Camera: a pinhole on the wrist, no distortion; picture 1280 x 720 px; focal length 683.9 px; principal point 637.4 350.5 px. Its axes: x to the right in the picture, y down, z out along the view. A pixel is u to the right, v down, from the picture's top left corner.
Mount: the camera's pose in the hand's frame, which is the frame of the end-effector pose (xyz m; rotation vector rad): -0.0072 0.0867 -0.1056 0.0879 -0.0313 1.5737
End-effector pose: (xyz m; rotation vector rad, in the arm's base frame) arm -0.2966 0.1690 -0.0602 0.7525 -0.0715 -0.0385
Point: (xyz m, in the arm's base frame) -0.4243 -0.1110 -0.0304
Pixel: 148 579
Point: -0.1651 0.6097 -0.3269
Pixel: behind the camera
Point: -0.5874 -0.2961 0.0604
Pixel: 258 686
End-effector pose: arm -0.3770 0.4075 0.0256 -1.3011 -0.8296 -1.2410
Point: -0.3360 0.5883 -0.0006
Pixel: 526 480
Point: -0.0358 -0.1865 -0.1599
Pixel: behind the camera
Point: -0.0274 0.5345 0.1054
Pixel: 1177 69
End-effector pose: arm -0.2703 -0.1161 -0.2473 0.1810 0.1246 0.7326
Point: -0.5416 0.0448 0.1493
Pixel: 1189 552
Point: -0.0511 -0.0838 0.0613
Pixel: 475 113
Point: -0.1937 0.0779 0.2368
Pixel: 816 168
